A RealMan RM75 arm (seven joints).
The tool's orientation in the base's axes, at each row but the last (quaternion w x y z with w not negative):
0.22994 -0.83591 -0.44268 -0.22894
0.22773 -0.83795 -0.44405 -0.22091
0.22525 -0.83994 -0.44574 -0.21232
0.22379 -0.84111 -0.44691 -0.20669
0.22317 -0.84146 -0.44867 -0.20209
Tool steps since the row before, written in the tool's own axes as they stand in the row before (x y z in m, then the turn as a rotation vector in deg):
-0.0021 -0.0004 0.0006 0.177 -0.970 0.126
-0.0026 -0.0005 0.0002 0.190 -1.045 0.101
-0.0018 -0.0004 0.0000 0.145 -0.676 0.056
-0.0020 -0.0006 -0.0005 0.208 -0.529 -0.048
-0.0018 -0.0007 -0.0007 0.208 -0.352 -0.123
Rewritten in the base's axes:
-0.0013 -0.0008 -0.0016 -0.708 0.674 0.181
-0.0017 -0.0013 -0.0016 -0.769 0.705 0.222
-0.0013 -0.0010 -0.0009 -0.488 0.465 0.163
-0.0016 -0.0013 -0.0006 -0.347 0.375 0.254
-0.0016 -0.0012 -0.0003 -0.207 0.245 0.281

